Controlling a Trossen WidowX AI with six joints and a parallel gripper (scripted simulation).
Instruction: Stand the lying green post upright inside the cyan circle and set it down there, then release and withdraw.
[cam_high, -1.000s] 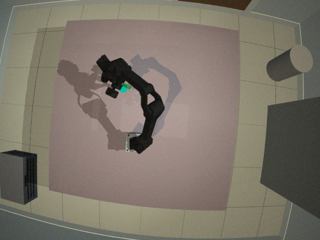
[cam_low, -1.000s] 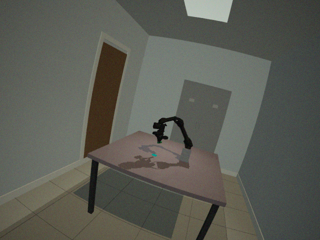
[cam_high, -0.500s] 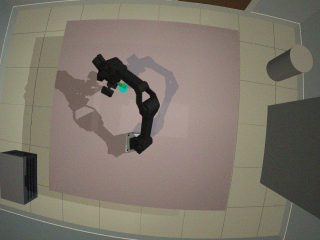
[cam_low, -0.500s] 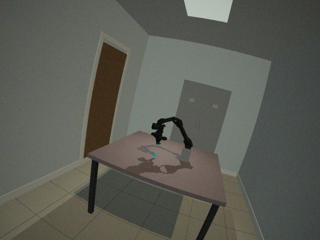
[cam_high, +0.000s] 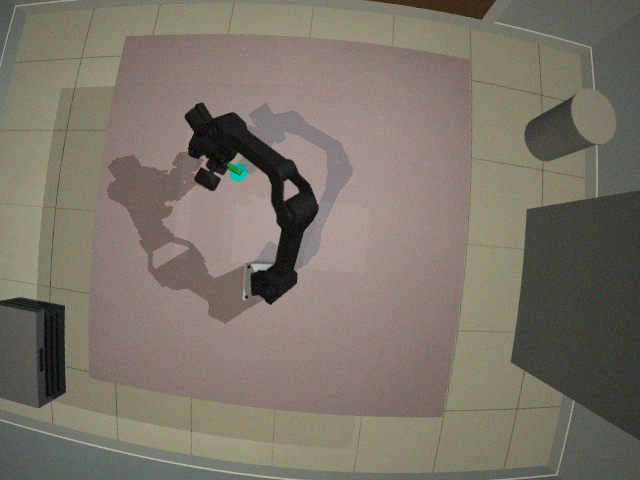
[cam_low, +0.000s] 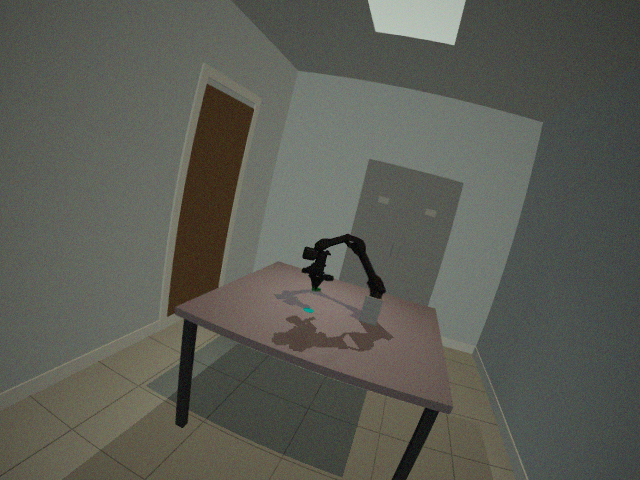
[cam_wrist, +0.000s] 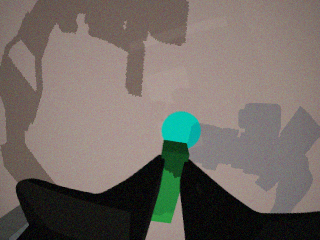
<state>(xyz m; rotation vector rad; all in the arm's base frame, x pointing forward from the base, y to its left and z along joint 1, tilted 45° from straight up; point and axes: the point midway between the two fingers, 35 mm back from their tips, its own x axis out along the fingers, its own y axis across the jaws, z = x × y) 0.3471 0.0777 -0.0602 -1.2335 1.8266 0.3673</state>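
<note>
The cyan circle lies 130 mm below my gripper tip and 10 mm to the right of it. Also, from my gripper tip: green post: 20 mm to the right, 10 mm behind.
</note>
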